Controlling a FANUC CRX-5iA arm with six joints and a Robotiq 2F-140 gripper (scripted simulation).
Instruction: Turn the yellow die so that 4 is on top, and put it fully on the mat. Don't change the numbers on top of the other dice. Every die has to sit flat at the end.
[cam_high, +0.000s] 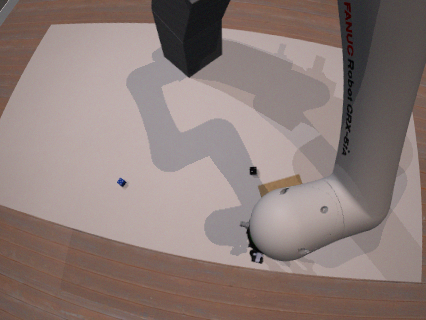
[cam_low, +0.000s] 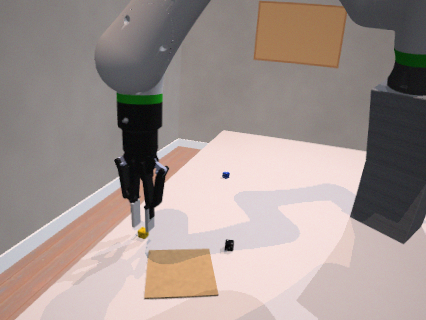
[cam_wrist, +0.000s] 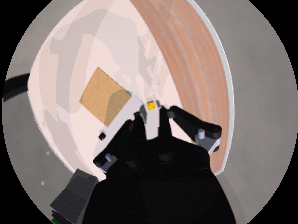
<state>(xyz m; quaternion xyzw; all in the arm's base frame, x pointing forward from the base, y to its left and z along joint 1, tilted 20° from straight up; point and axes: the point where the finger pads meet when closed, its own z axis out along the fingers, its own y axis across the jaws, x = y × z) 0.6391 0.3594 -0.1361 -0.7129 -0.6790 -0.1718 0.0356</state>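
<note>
Now: hand 5 cm above the yellow die. The rest, counted from my hand: black die: 21 cm behind, 5 cm to the right, 5 cm below; blue die: 44 cm to the right, 7 cm behind, 5 cm below; brown mat: 14 cm behind, 7 cm to the left, 6 cm below.
</note>
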